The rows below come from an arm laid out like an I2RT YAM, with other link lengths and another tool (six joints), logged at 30 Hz.
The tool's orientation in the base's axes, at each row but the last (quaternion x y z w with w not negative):
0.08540, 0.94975, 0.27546, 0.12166
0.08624, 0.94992, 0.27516, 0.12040
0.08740, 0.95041, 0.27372, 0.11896
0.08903, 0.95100, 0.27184, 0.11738
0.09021, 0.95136, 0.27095, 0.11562
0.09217, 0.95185, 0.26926, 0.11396
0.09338, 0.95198, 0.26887, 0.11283
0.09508, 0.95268, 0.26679, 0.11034
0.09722, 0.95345, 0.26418, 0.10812
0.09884, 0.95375, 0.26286, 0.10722
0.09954, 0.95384, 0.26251, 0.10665
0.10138, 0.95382, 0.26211, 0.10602
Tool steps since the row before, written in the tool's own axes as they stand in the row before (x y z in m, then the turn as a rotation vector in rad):
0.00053, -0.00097, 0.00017, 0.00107, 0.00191, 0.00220
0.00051, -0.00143, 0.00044, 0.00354, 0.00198, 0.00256
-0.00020, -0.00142, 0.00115, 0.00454, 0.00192, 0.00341
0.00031, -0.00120, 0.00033, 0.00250, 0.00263, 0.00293
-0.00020, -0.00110, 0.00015, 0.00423, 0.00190, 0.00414
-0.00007, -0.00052, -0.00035, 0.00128, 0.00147, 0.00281
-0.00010, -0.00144, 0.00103, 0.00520, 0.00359, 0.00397
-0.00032, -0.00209, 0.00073, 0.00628, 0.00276, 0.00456
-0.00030, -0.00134, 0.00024, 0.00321, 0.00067, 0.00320
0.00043, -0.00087, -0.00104, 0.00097, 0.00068, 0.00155
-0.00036, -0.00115, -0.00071, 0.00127, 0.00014, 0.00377
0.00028, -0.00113, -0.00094, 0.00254, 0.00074, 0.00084
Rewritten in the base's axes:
-0.00055, -0.00060, -0.00076, -0.00023, 0.00294, -0.00096
-0.00051, -0.00085, -0.00123, -0.00248, 0.00375, -0.00166
0.00036, -0.00066, -0.00168, -0.00321, 0.00436, -0.00257
-0.00033, -0.00077, -0.00097, -0.00132, 0.00424, -0.00144
0.00011, -0.00089, -0.00068, -0.00273, 0.00463, -0.00313
-0.00009, -0.00062, 0.00002, -0.00031, 0.00292, -0.00176
0.00020, -0.00072, -0.00161, -0.00350, 0.00620, -0.00224
0.00024, -0.00148, -0.00166, -0.00449, 0.00605, -0.00334
0.00018, -0.00108, -0.00086, -0.00216, 0.00289, -0.00282
-0.00079, -0.00113, 0.00035, -0.00044, 0.00155, -0.00109
0.00001, -0.00140, 0.00005, -0.00023, 0.00224, -0.00328
-0.00066, -0.00133, 0.00016, -0.00211, 0.00166, -0.00070

